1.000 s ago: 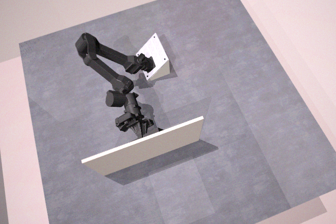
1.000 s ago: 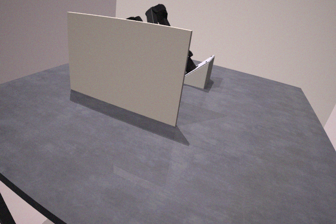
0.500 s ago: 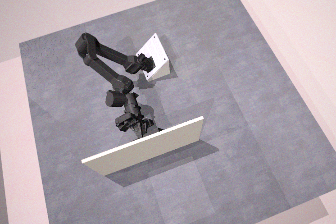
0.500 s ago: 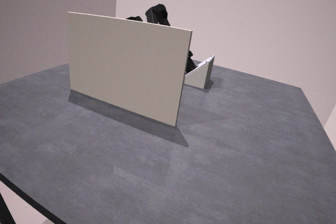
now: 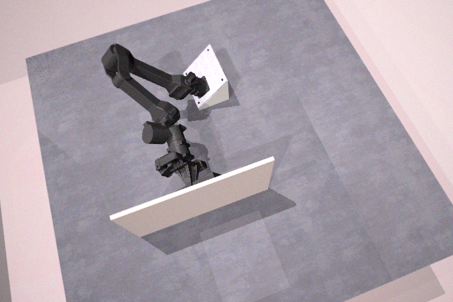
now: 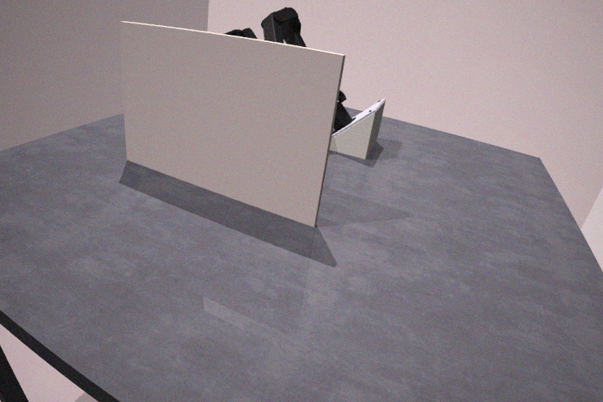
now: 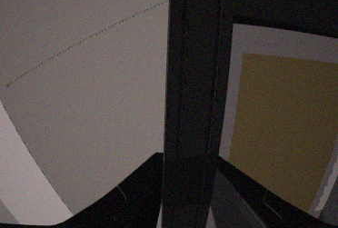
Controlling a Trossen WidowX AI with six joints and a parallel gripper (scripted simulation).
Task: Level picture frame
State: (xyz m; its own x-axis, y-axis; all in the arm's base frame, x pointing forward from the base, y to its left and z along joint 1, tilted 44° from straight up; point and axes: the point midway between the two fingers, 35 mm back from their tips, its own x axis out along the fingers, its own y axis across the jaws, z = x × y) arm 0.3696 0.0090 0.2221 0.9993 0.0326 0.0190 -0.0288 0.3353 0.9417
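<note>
Right now the picture frame is 2 cm to the left of my gripper tip and 5 cm below it. From my gripper tip the other things lie so: wall panel: 2 cm ahead, 1 cm to the left, 6 cm below.
</note>
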